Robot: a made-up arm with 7 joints. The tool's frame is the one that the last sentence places.
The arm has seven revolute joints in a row. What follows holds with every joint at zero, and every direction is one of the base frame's. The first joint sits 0.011 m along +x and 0.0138 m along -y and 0.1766 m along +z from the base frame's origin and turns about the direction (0.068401, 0.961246, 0.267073), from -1.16 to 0.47 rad. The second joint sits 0.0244 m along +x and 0.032 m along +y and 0.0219 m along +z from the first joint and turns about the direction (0.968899, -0.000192, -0.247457), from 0.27 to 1.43 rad. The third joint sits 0.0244 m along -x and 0.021 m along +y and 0.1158 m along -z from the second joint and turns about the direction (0.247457, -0.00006, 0.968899), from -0.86 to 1.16 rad. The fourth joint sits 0.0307 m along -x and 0.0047 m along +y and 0.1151 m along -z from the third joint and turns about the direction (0.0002, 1, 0.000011), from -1.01 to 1.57 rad. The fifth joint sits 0.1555 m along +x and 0.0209 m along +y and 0.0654 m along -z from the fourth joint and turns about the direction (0.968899, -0.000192, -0.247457), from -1.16 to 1.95 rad. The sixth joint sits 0.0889 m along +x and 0.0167 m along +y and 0.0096 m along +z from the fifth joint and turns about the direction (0.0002, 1, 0.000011), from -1.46 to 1.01 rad. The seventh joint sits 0.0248 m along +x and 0.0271 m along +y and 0.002 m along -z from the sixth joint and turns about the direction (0.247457, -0.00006, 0.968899), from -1.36 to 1.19 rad. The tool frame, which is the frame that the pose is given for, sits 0.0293 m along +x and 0.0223 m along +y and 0.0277 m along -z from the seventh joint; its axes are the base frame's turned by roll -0.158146, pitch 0.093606 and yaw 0.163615 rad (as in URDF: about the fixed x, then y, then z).
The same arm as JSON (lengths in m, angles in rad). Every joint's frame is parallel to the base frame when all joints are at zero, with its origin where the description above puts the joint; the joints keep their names.
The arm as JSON. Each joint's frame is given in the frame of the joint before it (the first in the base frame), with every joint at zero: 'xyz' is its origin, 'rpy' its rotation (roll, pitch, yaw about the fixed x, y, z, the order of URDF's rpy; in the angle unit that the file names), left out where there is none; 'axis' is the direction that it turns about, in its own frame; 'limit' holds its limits. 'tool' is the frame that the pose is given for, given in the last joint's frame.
{"units": {"length": "m", "angle": "rad"}, "joints": [{"name": "joint 1", "type": "revolute", "origin": {"xyz": [0.011, -0.0138, 0.1766]}, "axis": [0.068403, 0.961235, 0.26711], "limit": {"lower": -1.16, "upper": 0.47}}, {"name": "joint 2", "type": "revolute", "origin": {"xyz": [0.0244, 0.032, 0.0219]}, "axis": [0.968889, -0.0002, -0.247497], "limit": {"lower": 0.27, "upper": 1.43}}, {"name": "joint 3", "type": "revolute", "origin": {"xyz": [-0.0244, 0.021, -0.1158]}, "axis": [0.247497, -0.0001, 0.968889], "limit": {"lower": -0.86, "upper": 1.16}}, {"name": "joint 4", "type": "revolute", "origin": {"xyz": [-0.0307, 0.0047, -0.1151]}, "axis": [0.0002, 1.0, 0.0], "limit": {"lower": -1.01, "upper": 1.57}}, {"name": "joint 5", "type": "revolute", "origin": {"xyz": [0.1555, 0.0209, -0.0654]}, "axis": [0.968889, -0.0002, -0.247497], "limit": {"lower": -1.16, "upper": 1.95}}, {"name": "joint 6", "type": "revolute", "origin": {"xyz": [0.0889, 0.0167, 0.0096]}, "axis": [0.0002, 1.0, 0.0], "limit": {"lower": -1.46, "upper": 1.01}}, {"name": "joint 7", "type": "revolute", "origin": {"xyz": [0.0248, 0.0271, -0.002]}, "axis": [0.247497, -0.0001, 0.968889], "limit": {"lower": -1.36, "upper": 1.19}}], "tool": {"origin": {"xyz": [0.0293, 0.0223, -0.0277], "rpy": [-0.1581, 0.0936, 0.1636]}}}
